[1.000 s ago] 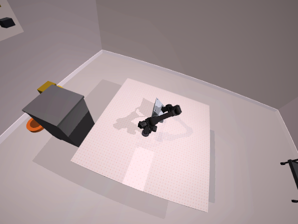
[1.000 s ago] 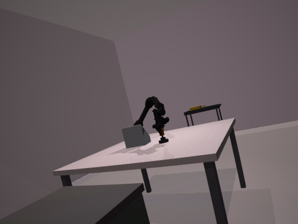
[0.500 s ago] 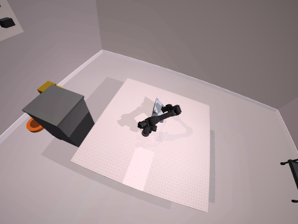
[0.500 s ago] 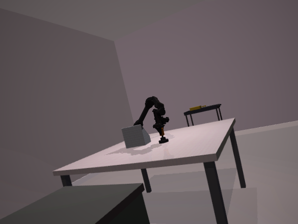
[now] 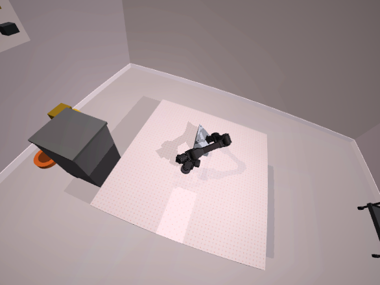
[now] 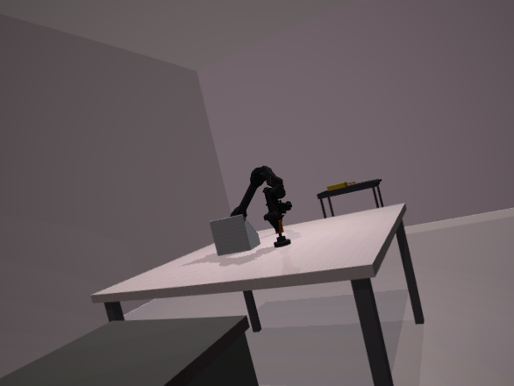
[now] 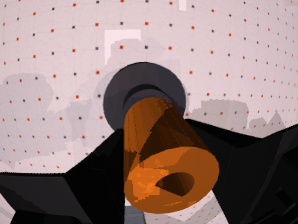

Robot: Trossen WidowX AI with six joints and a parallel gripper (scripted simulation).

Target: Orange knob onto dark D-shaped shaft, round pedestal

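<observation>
My gripper tip is now 2 cm below the orange knob. Also, from my gripper tip: dark round pedestal (4 cm below).
</observation>
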